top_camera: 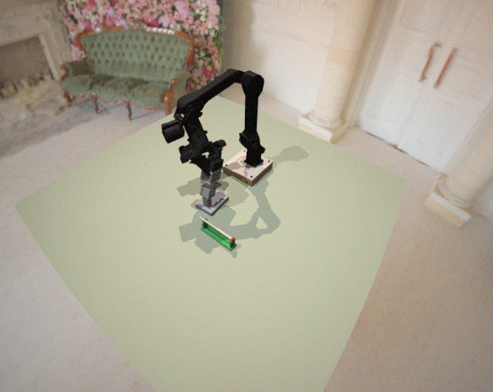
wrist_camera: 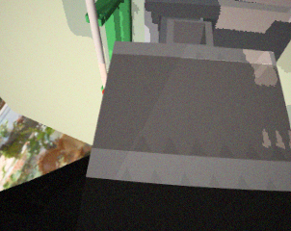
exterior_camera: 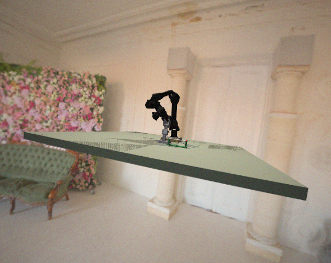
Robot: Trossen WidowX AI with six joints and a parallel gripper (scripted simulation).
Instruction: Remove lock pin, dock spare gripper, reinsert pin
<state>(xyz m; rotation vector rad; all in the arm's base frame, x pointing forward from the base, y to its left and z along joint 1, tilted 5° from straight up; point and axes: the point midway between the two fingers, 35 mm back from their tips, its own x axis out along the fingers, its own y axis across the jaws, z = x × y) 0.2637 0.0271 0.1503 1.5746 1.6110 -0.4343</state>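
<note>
The green rack is 13 cm below my gripper tip, 12 cm to the left of it and 10 cm ahead of it. From my gripper tip the other things lie so: grey mount: 11 cm below, 1 cm to the right, 1 cm ahead; spare gripper: 1 cm to the right, 1 cm below.
</note>
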